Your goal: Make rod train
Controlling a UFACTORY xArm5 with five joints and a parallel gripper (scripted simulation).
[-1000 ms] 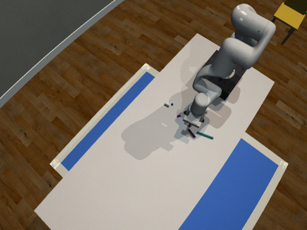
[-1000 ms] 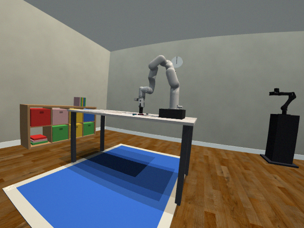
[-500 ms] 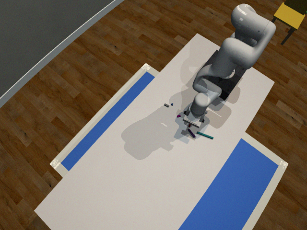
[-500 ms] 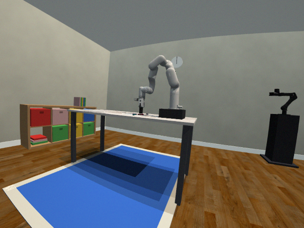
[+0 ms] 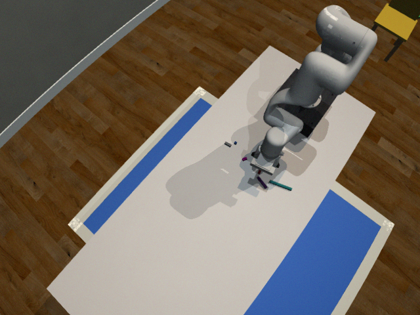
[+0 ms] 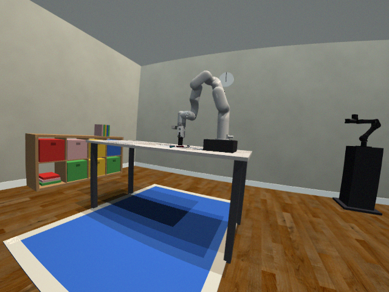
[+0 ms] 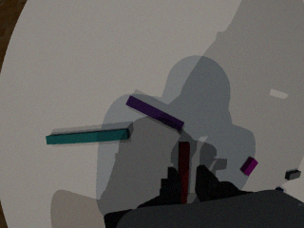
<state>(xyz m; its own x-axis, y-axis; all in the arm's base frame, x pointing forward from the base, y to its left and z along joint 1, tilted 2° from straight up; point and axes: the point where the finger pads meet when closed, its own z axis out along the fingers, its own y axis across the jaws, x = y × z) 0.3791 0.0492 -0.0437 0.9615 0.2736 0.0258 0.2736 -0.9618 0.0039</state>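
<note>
The red rod lies 30 mm below my hand. Round my hand: turquoise rod 10 mm ahead, 110 mm to the left, 30 mm below; then magenta rod 20 mm ahead, 80 mm to the right, 30 mm below; then purple rod 60 mm ahead, 50 mm to the left, 30 mm below.
</note>
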